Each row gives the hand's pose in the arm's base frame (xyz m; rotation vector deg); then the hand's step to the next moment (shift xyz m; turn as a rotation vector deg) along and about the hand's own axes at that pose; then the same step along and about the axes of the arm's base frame.
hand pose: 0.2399 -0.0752 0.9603 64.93 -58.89 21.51
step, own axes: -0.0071 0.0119 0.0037 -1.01 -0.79 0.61
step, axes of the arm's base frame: -0.0139 0.0035 0.0010 -0.25 -0.63 -1.25
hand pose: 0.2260 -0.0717 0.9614 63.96 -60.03 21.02
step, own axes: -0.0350 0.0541 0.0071 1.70 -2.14 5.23
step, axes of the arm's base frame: -0.0593 0.0261 0.0012 -0.25 -5.87 0.50
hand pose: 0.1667 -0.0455 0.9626 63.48 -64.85 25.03
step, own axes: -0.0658 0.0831 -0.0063 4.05 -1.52 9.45
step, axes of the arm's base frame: -0.0876 0.0571 -0.0183 -1.83 -9.82 2.87
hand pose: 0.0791 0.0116 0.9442 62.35 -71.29 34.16
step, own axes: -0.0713 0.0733 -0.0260 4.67 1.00 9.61
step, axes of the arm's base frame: -0.0701 0.0665 -0.0424 -3.89 -9.05 4.27
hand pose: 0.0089 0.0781 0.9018 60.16 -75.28 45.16
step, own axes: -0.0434 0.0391 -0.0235 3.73 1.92 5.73
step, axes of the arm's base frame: -0.0328 0.0404 -0.0354 -3.42 -5.02 3.68
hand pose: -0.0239 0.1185 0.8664 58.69 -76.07 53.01
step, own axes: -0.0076 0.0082 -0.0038 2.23 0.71 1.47
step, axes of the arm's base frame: -0.0070 0.0064 -0.0070 -1.03 -1.27 2.23
